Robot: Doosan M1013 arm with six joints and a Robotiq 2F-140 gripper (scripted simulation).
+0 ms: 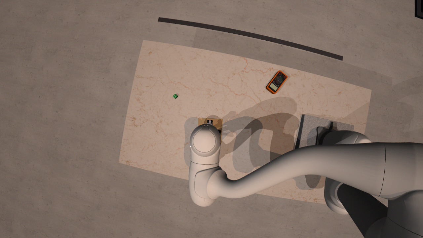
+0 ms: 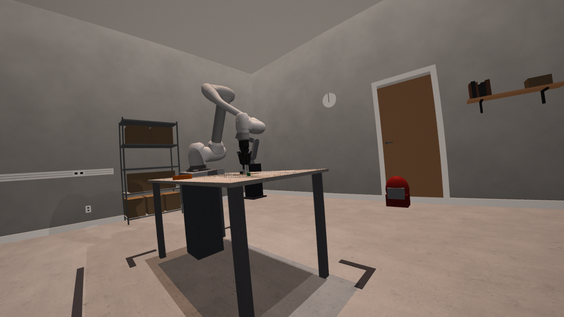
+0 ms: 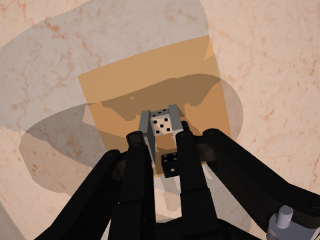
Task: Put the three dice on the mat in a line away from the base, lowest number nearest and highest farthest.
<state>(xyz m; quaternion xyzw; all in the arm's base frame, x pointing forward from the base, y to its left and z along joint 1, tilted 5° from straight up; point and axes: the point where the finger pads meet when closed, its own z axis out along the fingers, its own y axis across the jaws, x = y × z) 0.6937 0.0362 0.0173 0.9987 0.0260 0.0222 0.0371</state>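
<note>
The white die is 2 cm below my hand. From my hand the other things lie so: black die: 5 cm behind, 2 cm below; then mat: 4 cm below; then green die: 23 cm ahead, 16 cm to the right, 3 cm below.
</note>
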